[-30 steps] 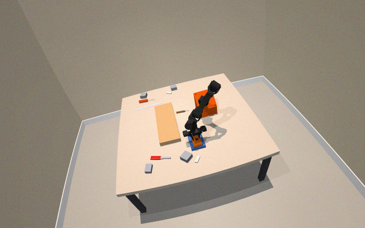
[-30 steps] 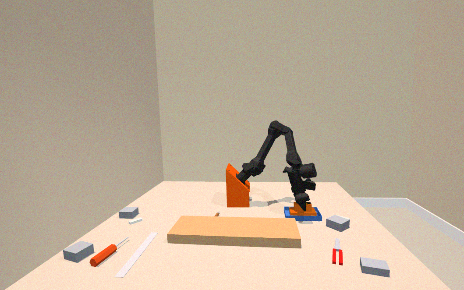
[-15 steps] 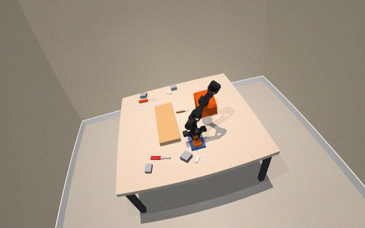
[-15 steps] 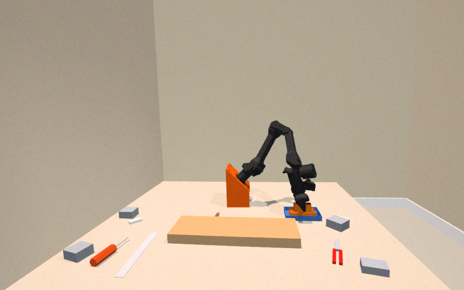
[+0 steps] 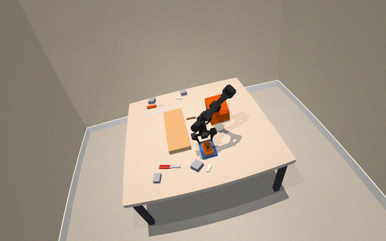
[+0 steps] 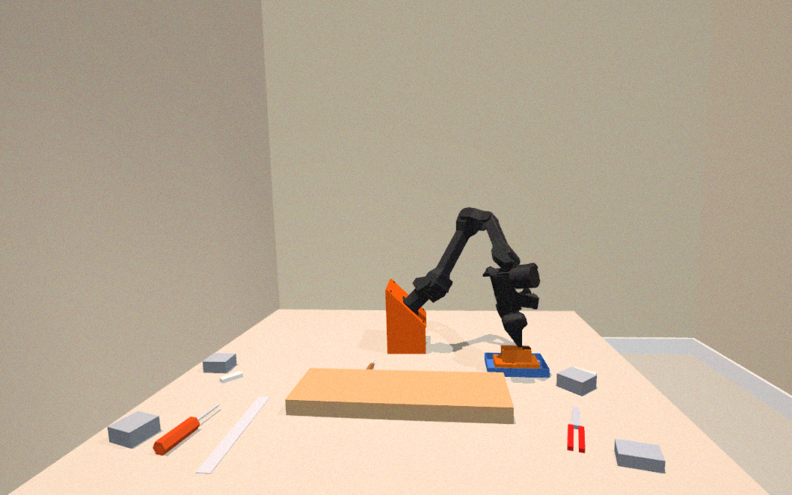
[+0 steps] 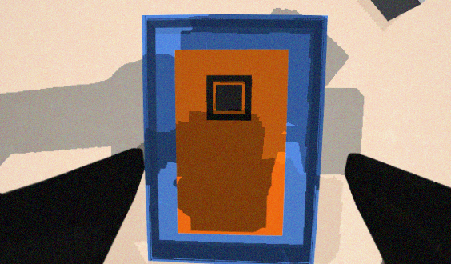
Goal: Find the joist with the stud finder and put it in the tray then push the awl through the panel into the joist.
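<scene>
The stud finder is 40 mm below my gripper tip, 10 mm to the left of it and 10 mm behind it. The rest, counted from my gripper tip: blue tray (70 mm below, 10 mm behind); awl (420 mm to the right, 80 mm below, 50 mm behind); white ruler (710 mm to the right, 260 mm ahead, 80 mm below).
</scene>
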